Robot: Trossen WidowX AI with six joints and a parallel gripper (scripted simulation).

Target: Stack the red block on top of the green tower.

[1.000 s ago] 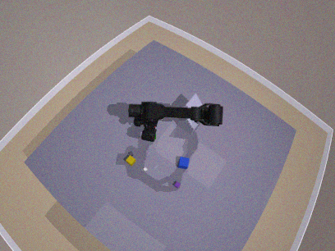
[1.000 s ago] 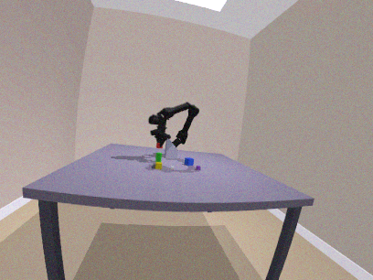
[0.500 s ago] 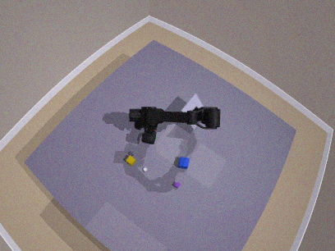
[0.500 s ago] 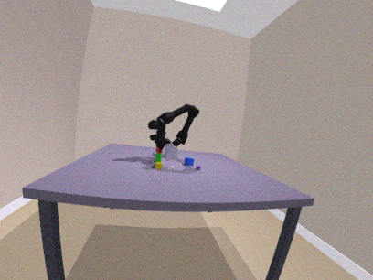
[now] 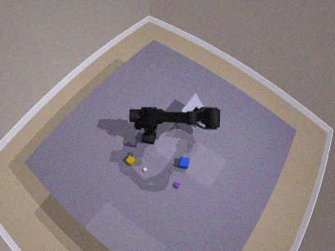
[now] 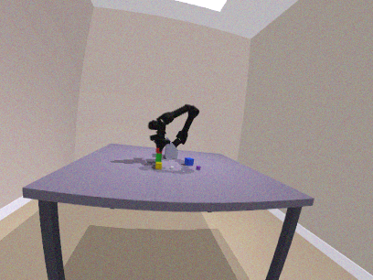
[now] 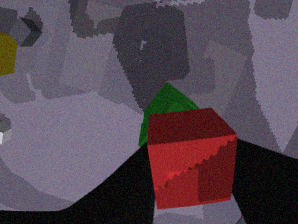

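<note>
The red block lies 10 mm above my gripper tip. Also, from my gripper tip: yellow block (180 mm ahead, 60 mm below); then blue block (230 mm to the left, 50 mm below, 20 mm ahead); then small white cube (170 mm ahead, 90 mm to the left, 70 mm below).
</note>
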